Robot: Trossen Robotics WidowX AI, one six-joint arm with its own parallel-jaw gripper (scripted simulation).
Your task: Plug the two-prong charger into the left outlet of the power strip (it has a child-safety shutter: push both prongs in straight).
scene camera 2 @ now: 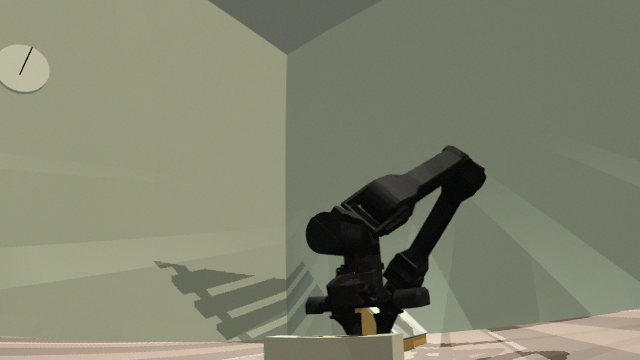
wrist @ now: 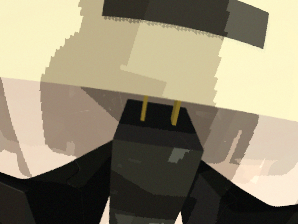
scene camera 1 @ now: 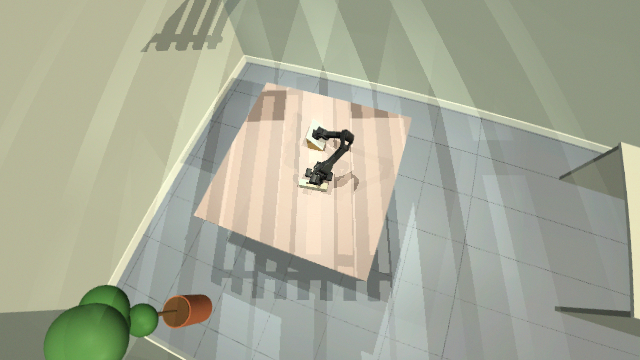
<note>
My gripper (wrist: 149,153) carries a black charger.
</note>
